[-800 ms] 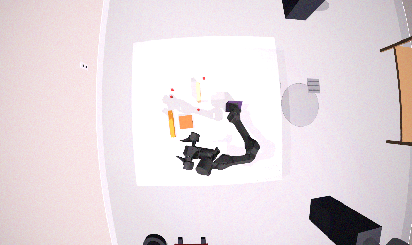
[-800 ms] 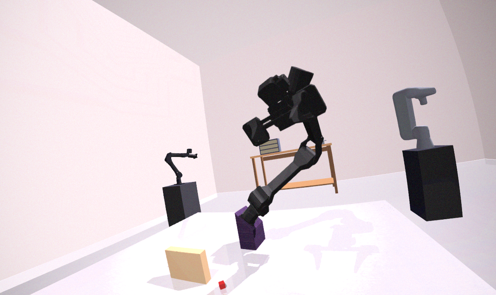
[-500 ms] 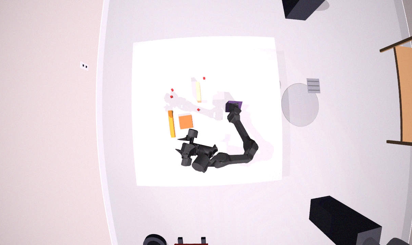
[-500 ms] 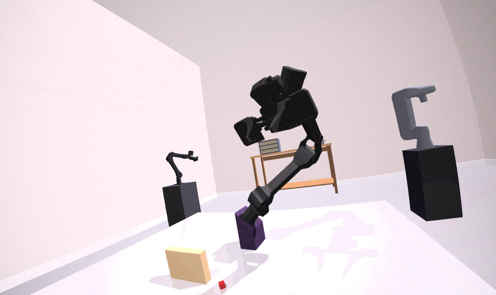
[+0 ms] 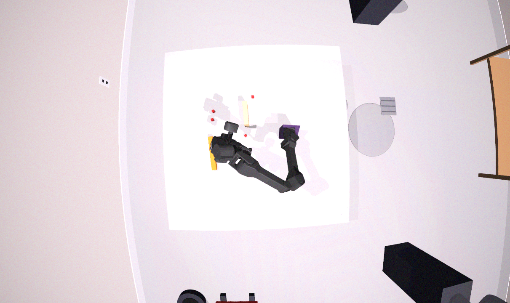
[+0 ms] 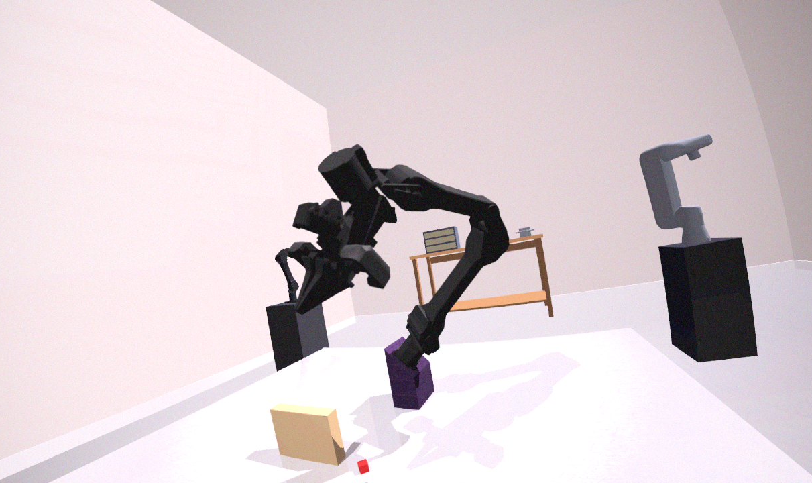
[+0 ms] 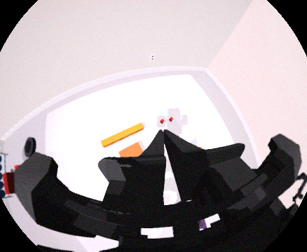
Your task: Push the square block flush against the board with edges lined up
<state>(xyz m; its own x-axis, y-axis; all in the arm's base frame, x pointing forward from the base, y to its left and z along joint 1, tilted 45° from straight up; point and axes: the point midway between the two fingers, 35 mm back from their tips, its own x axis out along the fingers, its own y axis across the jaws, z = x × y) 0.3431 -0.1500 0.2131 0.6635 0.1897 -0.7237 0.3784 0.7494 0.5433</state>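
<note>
Now: gripper tip 13 cm past the pale yellow flat rectangle, 16 cm to the left of it and 27 cm above it. Round my gripper tip: long orange band (10 cm ahead, 8 cm to the left, 30 cm below); orange square block (1 cm behind, 7 cm to the left, 31 cm below).
</note>
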